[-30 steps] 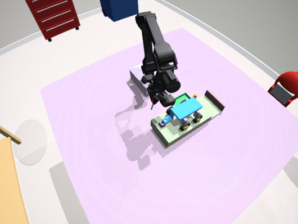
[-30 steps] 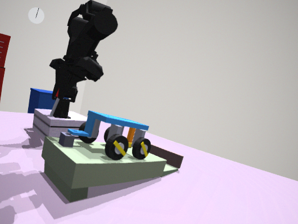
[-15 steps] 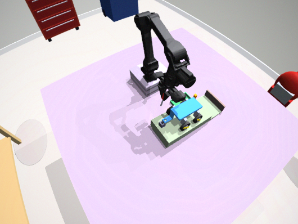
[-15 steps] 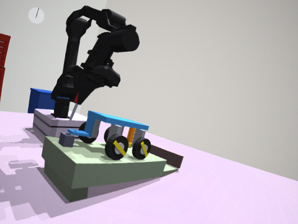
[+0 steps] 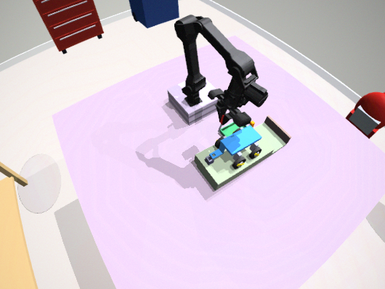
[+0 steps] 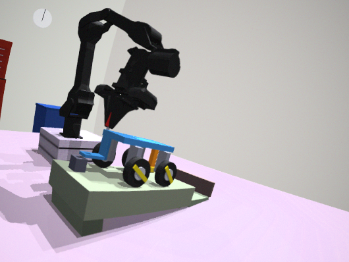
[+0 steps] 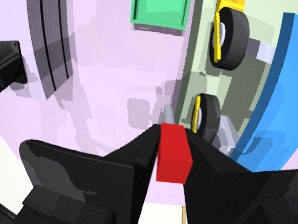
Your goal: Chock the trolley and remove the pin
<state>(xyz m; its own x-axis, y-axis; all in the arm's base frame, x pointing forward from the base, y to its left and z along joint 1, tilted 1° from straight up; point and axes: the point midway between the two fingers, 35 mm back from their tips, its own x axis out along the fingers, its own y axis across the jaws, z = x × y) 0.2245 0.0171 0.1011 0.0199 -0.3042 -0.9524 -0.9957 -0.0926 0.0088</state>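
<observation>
Right now my gripper tip is 3 cm past the green tray, 10 cm to the right of it and 16 cm above it. Round my gripper tip: red-headed stop pin (right at my gripper tip); blue trolley (10 cm ahead, 2 cm to the left, 5 cm below); yellow chock (4 cm ahead, 11 cm to the left, 8 cm below).
</observation>
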